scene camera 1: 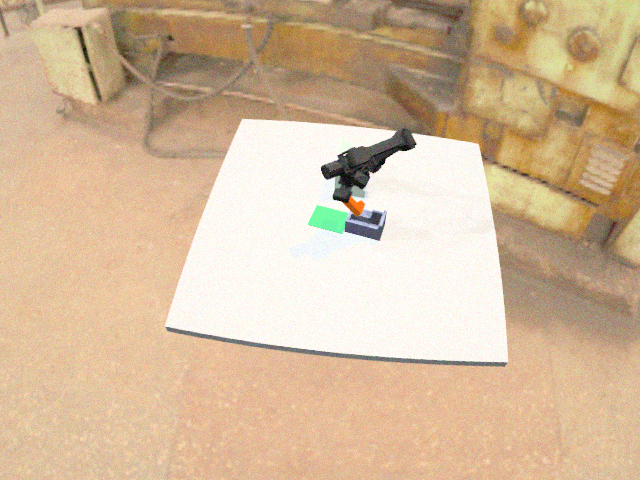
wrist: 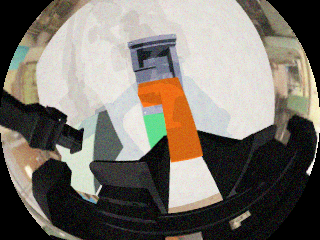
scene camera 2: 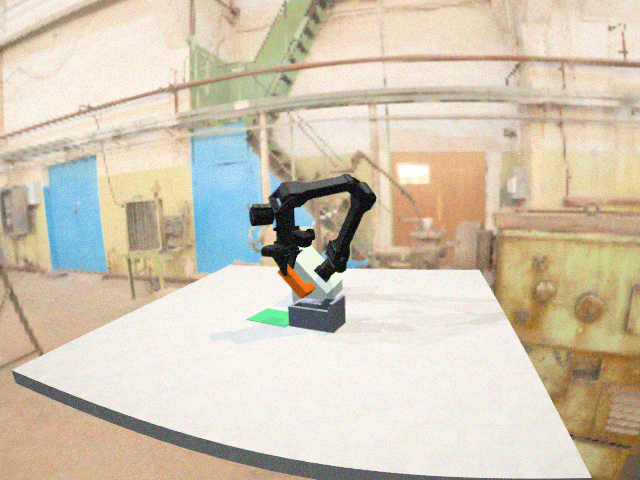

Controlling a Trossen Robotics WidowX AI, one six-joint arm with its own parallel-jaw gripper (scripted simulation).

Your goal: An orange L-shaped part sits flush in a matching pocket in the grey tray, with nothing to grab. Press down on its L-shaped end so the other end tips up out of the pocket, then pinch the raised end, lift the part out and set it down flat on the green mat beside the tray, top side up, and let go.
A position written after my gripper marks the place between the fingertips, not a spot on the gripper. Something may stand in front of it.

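Observation:
A green mat [scene camera 1: 325, 218] is present. An orange L-shaped part [wrist: 184, 144] is carried by my gripper [scene camera 2: 288, 274], which is also visible at [wrist: 180, 136].

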